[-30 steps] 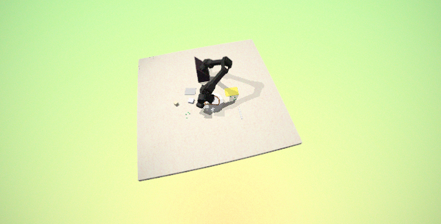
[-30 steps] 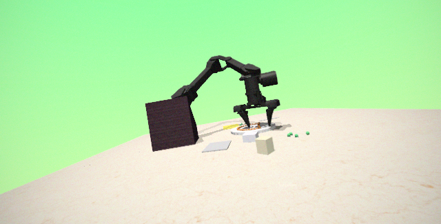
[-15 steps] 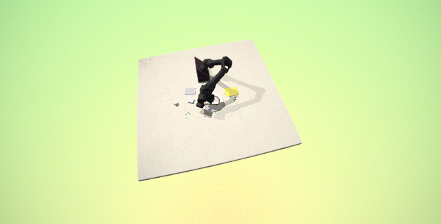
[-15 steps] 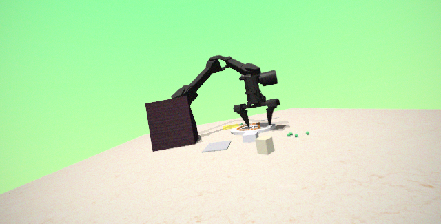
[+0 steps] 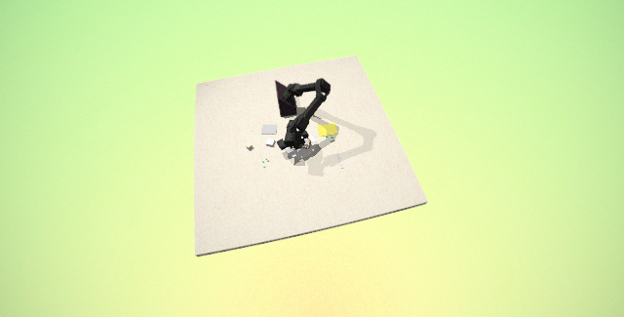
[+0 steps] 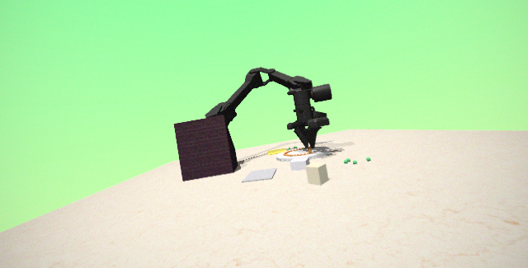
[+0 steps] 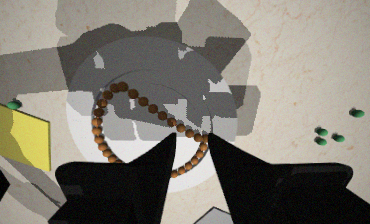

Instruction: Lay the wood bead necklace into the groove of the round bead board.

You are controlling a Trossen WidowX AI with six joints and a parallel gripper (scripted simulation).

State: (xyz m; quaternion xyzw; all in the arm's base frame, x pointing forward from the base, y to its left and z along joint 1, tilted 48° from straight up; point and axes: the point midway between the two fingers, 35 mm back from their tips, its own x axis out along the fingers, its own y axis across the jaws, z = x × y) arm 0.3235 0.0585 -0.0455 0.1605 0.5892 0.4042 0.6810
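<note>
Right now the round white bead board is 20 mm behind my gripper tip, 40 mm to the left of it and 20 mm below it. Also, from my gripper tip: cream cube 60 mm behind, 280 mm to the right, 10 mm below; yellow card 110 mm behind, 230 mm to the left, 30 mm below; grey flat plate 180 mm behind, 140 mm to the right, 30 mm below.
</note>
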